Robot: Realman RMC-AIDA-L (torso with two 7-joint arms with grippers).
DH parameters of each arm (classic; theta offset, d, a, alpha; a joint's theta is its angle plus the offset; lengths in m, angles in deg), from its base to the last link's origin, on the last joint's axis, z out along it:
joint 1: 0 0.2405 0 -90
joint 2: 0 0 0 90
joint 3: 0 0.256 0 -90
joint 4: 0 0 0 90
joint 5: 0 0.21 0 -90
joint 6: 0 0 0 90
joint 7: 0 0.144 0 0
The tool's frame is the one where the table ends.
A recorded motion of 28 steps. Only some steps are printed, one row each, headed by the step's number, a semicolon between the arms.
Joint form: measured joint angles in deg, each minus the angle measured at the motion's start. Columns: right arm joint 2, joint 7, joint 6, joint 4, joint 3, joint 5, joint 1; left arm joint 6, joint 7, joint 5, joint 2, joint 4, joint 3, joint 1.
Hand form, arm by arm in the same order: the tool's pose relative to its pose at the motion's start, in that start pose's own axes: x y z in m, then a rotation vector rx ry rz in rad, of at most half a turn. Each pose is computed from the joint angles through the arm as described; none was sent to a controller.
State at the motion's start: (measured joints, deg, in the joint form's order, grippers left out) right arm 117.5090 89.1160 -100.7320 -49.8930 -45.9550 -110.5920 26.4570; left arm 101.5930 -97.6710 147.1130 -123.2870 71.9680 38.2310 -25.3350
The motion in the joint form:
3: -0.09 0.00 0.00 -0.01 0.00 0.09 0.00; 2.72 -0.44 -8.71 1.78 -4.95 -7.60 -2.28
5: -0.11 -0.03 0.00 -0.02 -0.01 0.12 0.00; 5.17 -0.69 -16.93 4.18 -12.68 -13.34 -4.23
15: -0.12 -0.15 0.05 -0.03 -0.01 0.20 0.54; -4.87 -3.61 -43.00 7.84 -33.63 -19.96 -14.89
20: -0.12 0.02 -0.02 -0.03 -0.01 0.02 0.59; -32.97 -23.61 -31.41 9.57 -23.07 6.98 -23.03
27: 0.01 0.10 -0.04 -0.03 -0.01 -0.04 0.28; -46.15 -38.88 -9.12 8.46 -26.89 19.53 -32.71
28: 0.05 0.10 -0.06 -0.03 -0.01 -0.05 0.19; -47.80 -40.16 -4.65 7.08 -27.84 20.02 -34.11
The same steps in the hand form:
3: -0.0003 -0.0003 -0.0006 0.0011 -0.0005 -0.0010; 0.0133 -0.0047 -0.0110 -0.0493 0.2142 -0.0656
5: -0.0004 -0.0003 -0.0007 0.0013 -0.0006 -0.0020; 0.0238 -0.0081 -0.0188 -0.1291 0.4152 -0.1223
15: -0.0038 -0.0014 0.0009 -0.0021 -0.0020 -0.0128; 0.1165 -0.0421 -0.0297 -0.2199 1.0018 -0.2599
20: -0.0037 -0.0013 0.0011 -0.0038 0.0010 -0.0101; 0.2090 -0.0693 -0.0005 0.0766 0.5988 -0.2432
27: -0.0016 -0.0004 0.0010 -0.0031 0.0007 -0.0029; 0.2526 -0.0666 0.0459 0.3077 0.3078 -0.1676
28: -0.0010 0.0000 0.0009 -0.0032 0.0004 -0.0012; 0.2558 -0.0625 0.0572 0.3401 0.2684 -0.1429

